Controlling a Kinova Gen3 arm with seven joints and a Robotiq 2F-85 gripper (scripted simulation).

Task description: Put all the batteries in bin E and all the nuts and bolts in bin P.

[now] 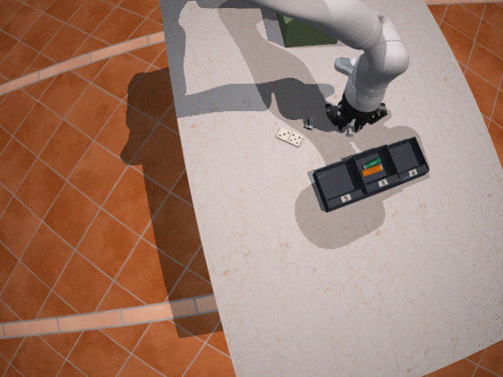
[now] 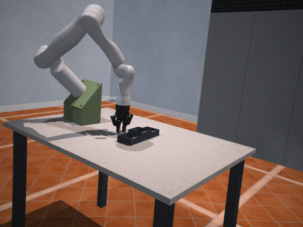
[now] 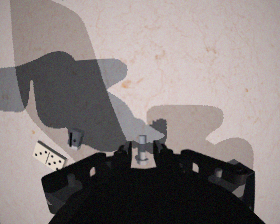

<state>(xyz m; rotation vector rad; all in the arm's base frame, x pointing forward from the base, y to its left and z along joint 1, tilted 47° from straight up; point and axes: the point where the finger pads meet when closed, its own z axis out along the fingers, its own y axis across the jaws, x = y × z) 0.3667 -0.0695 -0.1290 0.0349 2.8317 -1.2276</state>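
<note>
My hand is 10 mm short of the bolt and 20 mm above it. Also, from my hand: green battery 90 mm ahead, 30 mm to the left, 10 mm below; metal nut 10 mm behind, 90 mm to the right, 10 mm below; orange battery 100 mm ahead, 30 mm to the left, 10 mm below.
</note>
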